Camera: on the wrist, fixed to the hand. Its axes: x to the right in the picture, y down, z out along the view.
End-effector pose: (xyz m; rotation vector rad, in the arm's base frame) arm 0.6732 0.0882 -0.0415 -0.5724 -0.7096 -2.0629
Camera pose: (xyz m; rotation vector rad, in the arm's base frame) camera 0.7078 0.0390 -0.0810 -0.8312 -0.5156 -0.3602
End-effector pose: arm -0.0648 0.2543 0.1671 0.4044 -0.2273 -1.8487
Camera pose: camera -0.0023 0.2578 0.1315 0.0789 -0.8636 -0.2825
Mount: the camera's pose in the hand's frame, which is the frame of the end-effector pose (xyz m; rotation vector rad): -0.0144 0.0414 -0.0571 0.4121 -0.3323 1.5729
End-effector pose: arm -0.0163 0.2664 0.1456 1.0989 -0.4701 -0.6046
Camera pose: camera 0.0177 0.3280 0.1608 0.6809 -1.5542 0.7506
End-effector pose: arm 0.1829 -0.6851 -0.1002 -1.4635 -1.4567 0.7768
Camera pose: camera 0.2501 -0.7044 -0.1173 -2.0114 0.0212 2.1294
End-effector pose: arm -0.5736 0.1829 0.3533 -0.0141 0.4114 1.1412
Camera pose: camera -0.6330 0.1754 0.3133 1.0025 0.3115 2.5089
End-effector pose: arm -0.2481 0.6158 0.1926 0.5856 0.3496 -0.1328
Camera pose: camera -0.2687 0.6825 0.1748 1.0804 -0.5351 1.2248
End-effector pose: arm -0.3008 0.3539 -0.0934 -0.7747 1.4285 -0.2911
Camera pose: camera -0.3683 0.3756 -0.1058 0.7045 1.2146 0.7140
